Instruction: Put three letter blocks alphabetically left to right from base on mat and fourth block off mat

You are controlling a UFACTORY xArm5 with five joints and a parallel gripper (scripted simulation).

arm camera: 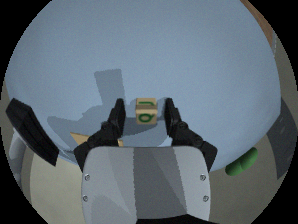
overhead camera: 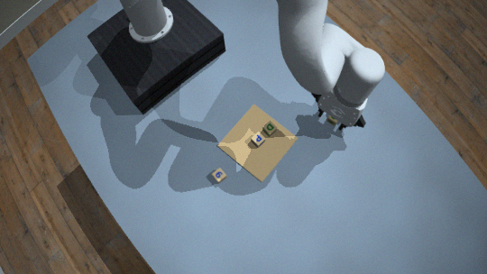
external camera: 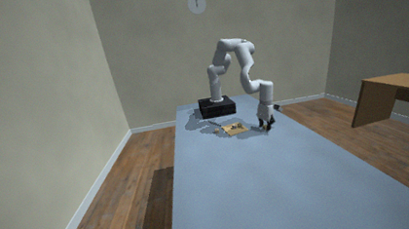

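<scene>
My hand is 100 mm past the tan mat, 180 mm to the left of it and 20 mm above it. Also, from my hand: block 100 mm behind, 140 mm to the right.
</scene>
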